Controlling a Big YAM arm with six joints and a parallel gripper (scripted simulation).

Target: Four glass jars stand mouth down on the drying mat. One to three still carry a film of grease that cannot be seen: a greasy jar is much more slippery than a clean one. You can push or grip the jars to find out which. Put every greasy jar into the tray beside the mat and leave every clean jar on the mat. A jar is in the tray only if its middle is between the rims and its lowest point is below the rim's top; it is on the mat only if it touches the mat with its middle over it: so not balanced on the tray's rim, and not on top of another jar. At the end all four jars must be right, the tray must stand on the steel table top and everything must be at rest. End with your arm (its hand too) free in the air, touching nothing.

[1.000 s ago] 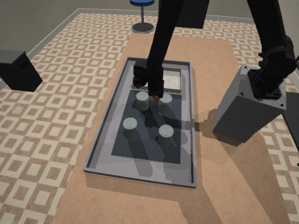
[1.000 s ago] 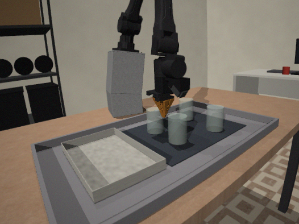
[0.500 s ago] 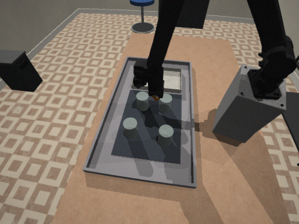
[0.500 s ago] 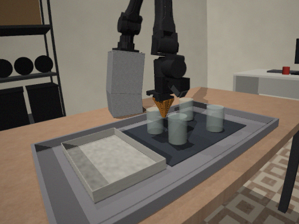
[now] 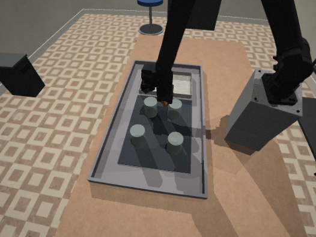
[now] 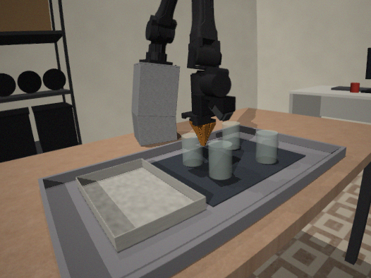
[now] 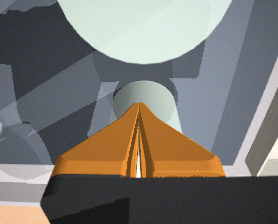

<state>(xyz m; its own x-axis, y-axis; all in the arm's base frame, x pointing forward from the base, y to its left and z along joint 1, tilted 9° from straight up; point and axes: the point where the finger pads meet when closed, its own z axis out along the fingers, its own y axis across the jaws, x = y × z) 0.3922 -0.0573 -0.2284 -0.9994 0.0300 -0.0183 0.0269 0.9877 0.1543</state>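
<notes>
The rimmed steel table top lies 30 mm ahead of my hand, 20 mm to the right of it and 80 mm below it. The rest, counted from my hand: pale tray (10 mm ahead, 240 mm to the right, 70 mm below); dark drying mat (20 mm ahead, 80 mm to the left, 80 mm below).
</notes>
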